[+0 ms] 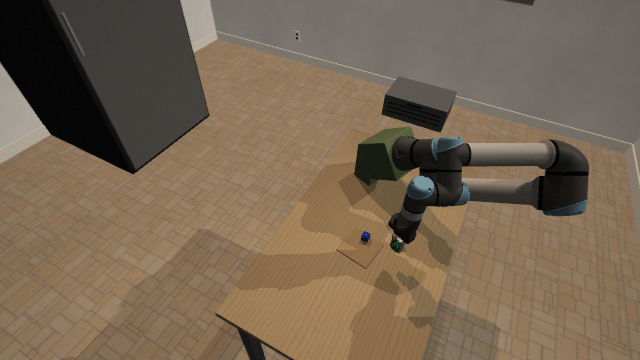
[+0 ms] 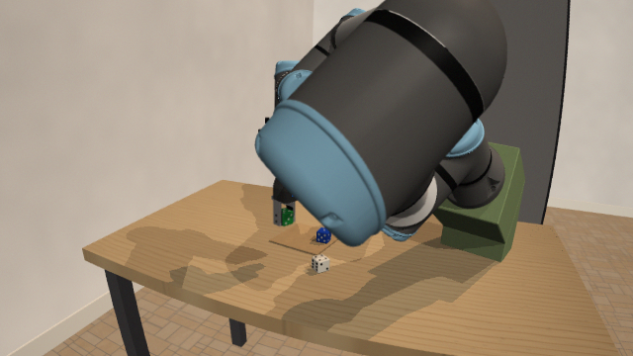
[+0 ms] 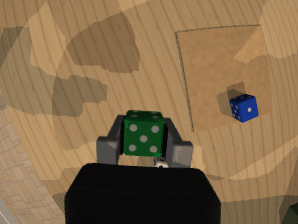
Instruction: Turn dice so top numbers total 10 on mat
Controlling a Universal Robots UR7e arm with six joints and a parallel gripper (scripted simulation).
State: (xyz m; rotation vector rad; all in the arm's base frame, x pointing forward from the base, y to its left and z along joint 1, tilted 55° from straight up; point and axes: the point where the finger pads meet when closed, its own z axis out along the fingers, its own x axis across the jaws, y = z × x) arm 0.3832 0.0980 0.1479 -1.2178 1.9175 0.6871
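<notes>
My hand is 2 cm short of the tan mat, 13 cm to the left of it and 11 cm above it. From my hand the other things lie so: blue die 3 cm behind, 14 cm to the right, 10 cm below; green die right at my hand; white die 9 cm behind, 1 cm to the right, 10 cm below.
</notes>
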